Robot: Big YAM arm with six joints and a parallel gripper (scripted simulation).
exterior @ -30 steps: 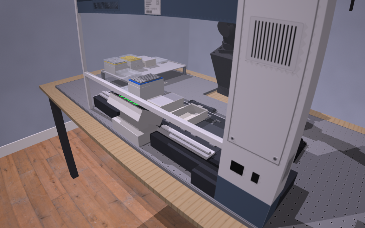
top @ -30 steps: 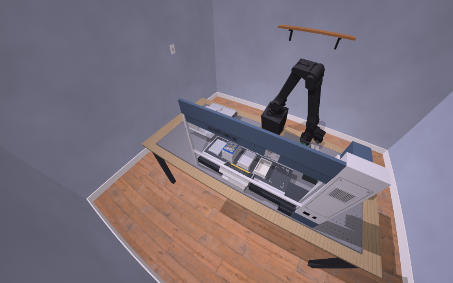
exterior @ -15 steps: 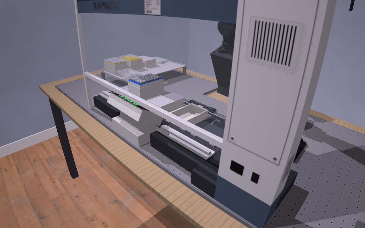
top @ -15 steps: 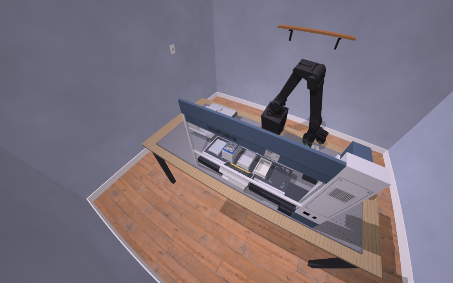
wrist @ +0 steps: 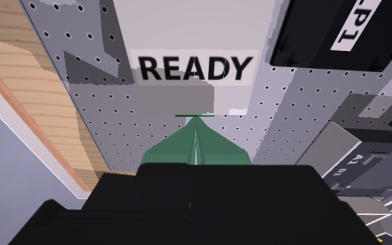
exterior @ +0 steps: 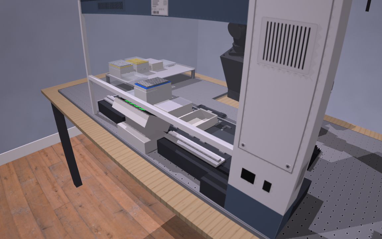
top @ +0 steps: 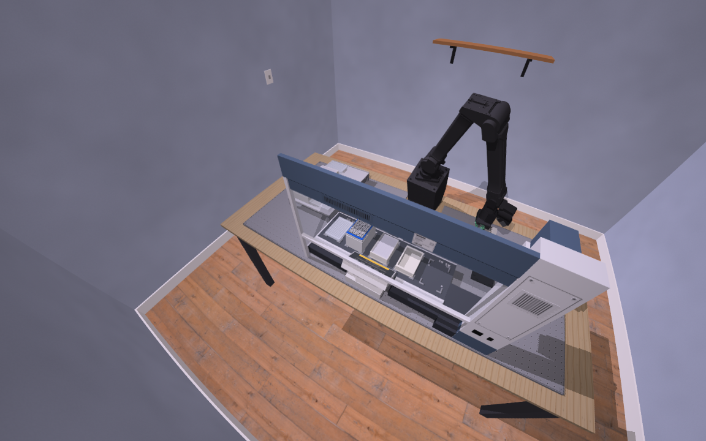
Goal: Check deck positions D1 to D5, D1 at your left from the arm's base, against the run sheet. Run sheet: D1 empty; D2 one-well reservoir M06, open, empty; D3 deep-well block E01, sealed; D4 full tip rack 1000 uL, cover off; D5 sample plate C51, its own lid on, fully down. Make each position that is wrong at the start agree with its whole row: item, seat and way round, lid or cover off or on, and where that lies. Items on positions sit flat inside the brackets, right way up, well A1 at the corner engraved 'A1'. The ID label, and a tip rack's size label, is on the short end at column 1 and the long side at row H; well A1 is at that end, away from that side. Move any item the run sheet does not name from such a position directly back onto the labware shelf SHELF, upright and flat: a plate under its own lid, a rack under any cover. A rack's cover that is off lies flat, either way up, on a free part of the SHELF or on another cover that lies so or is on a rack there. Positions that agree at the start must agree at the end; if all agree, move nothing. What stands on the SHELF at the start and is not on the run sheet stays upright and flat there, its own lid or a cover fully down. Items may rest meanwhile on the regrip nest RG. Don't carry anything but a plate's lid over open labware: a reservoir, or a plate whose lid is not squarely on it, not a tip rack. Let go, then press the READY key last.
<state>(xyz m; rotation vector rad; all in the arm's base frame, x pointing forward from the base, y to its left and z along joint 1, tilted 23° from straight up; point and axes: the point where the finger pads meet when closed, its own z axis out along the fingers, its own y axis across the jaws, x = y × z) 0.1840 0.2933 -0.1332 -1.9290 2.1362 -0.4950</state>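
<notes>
Right now the green ready key is 2 cm to the left of my hand. From my hand the other things lie so: black pad marked LP1: 18 cm ahead, 6 cm to the left, 8 cm below; then side tower: 51 cm ahead, 2 cm to the left, 19 cm above; then regrip nest RG: 11 cm ahead, 35 cm to the right, 8 cm below.
</notes>
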